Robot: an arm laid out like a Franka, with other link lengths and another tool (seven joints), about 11 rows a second.
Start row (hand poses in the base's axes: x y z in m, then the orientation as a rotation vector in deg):
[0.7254 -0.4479 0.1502 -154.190 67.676 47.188]
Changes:
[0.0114 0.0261 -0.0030 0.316 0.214 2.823]
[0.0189 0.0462 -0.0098 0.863 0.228 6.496]
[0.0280 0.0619 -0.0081 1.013 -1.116 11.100]
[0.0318 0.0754 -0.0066 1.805 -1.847 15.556]
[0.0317 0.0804 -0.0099 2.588 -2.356 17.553]
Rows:
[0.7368 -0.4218 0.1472 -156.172 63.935 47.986]
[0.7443 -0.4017 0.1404 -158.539 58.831 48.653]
[0.7534 -0.3860 0.1421 -161.851 52.422 47.244]
[0.7572 -0.3725 0.1436 -164.222 45.777 46.870]
[0.7571 -0.3675 0.1403 -164.835 42.470 46.570]

